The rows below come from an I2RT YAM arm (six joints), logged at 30 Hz.
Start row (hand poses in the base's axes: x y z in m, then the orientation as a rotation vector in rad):
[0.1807, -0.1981, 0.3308, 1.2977, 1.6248, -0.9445]
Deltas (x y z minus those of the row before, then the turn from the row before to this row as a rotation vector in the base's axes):
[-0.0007, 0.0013, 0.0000, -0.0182, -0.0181, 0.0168]
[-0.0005, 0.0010, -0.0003, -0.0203, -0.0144, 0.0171]
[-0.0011, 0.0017, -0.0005, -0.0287, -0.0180, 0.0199]
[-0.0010, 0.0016, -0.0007, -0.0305, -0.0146, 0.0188]
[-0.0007, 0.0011, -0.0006, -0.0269, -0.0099, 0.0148]
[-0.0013, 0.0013, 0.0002, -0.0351, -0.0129, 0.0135]
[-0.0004, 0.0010, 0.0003, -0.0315, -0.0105, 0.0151]
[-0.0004, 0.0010, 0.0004, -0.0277, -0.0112, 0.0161]
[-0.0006, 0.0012, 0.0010, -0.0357, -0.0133, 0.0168]
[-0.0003, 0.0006, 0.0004, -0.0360, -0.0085, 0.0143]
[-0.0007, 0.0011, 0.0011, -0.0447, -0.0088, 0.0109]
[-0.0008, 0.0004, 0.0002, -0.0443, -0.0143, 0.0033]
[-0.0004, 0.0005, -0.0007, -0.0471, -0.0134, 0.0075]
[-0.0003, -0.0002, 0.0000, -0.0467, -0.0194, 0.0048]
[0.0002, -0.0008, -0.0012, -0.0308, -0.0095, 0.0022]
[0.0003, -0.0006, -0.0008, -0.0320, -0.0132, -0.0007]
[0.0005, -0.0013, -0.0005, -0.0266, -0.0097, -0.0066]
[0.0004, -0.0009, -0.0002, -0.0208, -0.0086, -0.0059]
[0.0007, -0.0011, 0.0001, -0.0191, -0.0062, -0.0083]
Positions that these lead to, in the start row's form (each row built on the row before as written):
[0.1800, -0.1968, 0.3308, 1.2749, 1.6074, -0.9328]
[0.1795, -0.1958, 0.3305, 1.2495, 1.5915, -0.9252]
[0.1784, -0.1941, 0.3300, 1.2169, 1.5687, -0.9188]
[0.1774, -0.1925, 0.3293, 1.1831, 1.5468, -0.9166]
[0.1767, -0.1914, 0.3287, 1.1541, 1.5289, -0.9178]
[0.1754, -0.1901, 0.3289, 1.1214, 1.5029, -0.9230]
[0.1750, -0.1891, 0.3292, 1.0893, 1.4816, -0.9261]
[0.1746, -0.1881, 0.3296, 1.0594, 1.4623, -0.9253]
[0.1740, -0.1869, 0.3306, 1.0239, 1.4367, -0.9276]
[0.1737, -0.1863, 0.3310, 0.9887, 1.4138, -0.9345]
[0.1730, -0.1852, 0.3321, 0.9499, 1.3840, -0.9487]
[0.1722, -0.1848, 0.3323, 0.9192, 1.3469, -0.9646]
[0.1718, -0.1843, 0.3316, 0.8829, 1.3102, -0.9789]
[0.1715, -0.1845, 0.3316, 0.8513, 1.2677, -0.9911]
[0.1717, -0.1853, 0.3304, 0.8298, 1.2421, -1.0014]
[0.1720, -0.1859, 0.3296, 0.8109, 1.2117, -1.0124]
[0.1725, -0.1872, 0.3291, 0.7987, 1.1857, -1.0269]
[0.1729, -0.1881, 0.3289, 0.7900, 1.1642, -1.0381]
[0.1736, -0.1892, 0.3290, 0.7831, 1.1450, -1.0515]

